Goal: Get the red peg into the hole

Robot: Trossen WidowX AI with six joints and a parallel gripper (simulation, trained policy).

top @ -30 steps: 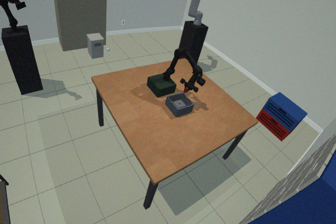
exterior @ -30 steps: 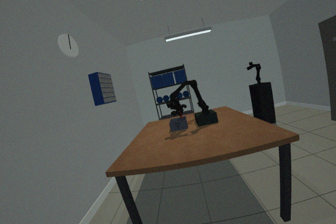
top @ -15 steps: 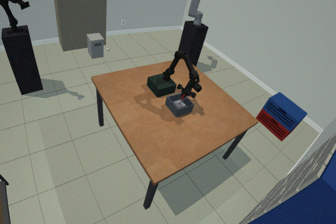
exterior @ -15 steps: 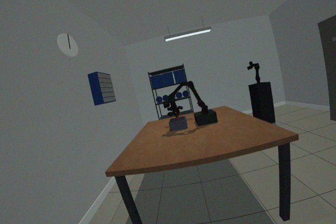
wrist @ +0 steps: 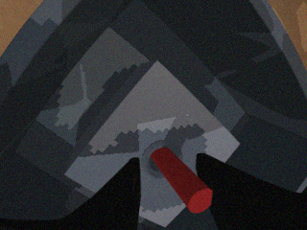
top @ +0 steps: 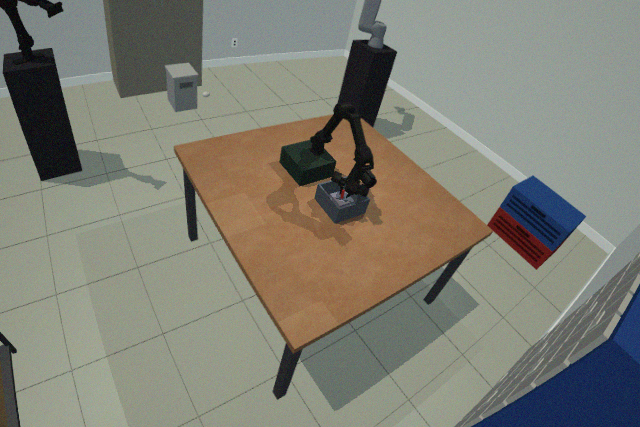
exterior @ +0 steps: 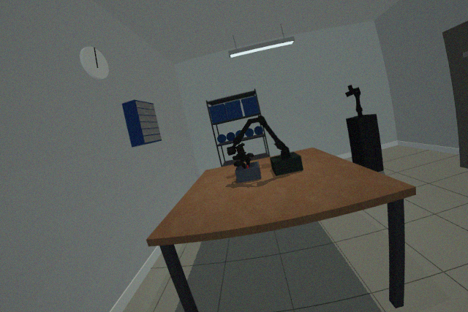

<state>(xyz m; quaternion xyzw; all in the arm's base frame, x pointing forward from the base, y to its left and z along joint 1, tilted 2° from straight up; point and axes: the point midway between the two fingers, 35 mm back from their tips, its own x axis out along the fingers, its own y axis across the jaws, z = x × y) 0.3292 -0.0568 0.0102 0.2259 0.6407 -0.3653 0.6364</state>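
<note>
Now: the red peg 1 cm behind my gripper tip and 1 cm below it. The rest, counted from my gripper tip: plate: 1 cm behind, 3 cm below; then grey box: 1 cm behind, 5 cm below.
</note>
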